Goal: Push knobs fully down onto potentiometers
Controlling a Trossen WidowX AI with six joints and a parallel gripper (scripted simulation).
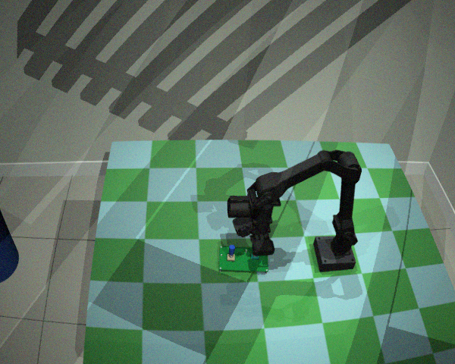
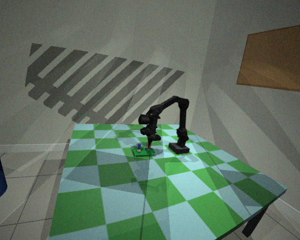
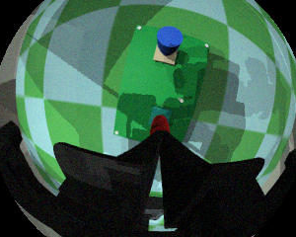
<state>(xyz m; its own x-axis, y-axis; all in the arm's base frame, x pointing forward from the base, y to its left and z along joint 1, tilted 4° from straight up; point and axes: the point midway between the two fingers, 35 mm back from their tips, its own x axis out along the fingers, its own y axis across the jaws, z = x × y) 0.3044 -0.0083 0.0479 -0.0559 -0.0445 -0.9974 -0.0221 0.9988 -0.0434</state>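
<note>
Now: gripper tip 20 mm above the red knob. Also, from my gripper tip: blue knob 80 mm ahead, 10 mm below.
</note>
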